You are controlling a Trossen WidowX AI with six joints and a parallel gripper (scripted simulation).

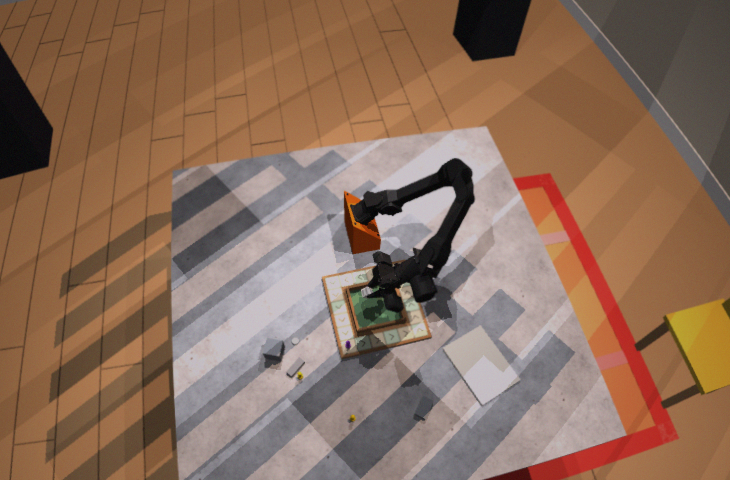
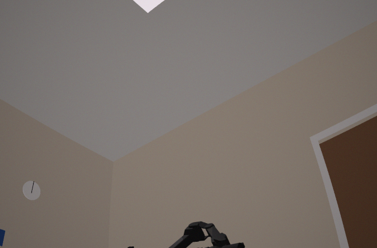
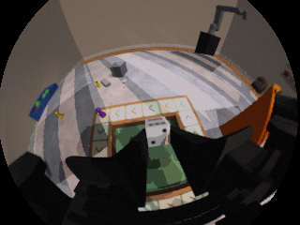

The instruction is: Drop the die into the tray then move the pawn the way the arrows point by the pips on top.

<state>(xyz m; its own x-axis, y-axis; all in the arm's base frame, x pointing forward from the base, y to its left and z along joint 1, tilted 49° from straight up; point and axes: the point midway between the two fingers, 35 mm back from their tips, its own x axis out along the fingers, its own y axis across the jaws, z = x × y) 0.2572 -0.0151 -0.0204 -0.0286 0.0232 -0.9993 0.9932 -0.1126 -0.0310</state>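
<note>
The white die is right at my gripper tip. Also, from my gripper tip: purple pawn (12 cm ahead, 9 cm to the right, 6 cm below); then green dice tray (8 cm below, 3 cm to the left, 2 cm ahead); then pale sheet (30 cm ahead, 28 cm to the left, 8 cm below).
</note>
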